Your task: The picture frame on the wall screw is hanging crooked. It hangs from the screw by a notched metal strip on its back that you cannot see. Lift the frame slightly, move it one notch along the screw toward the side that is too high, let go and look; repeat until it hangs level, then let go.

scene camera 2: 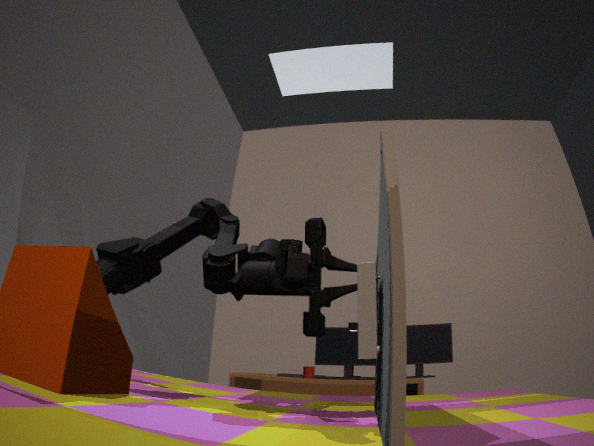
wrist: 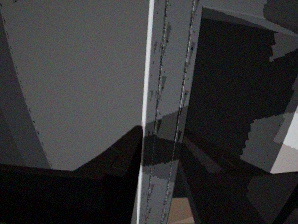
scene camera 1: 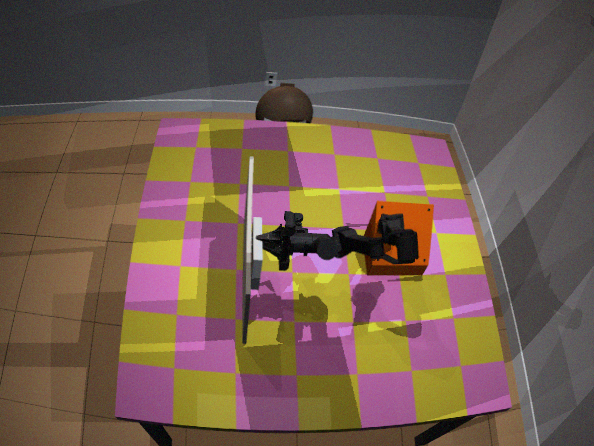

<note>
I see my gripper and a picture frame.
My gripper also shows in the wrist view and in scene camera 1.
</note>
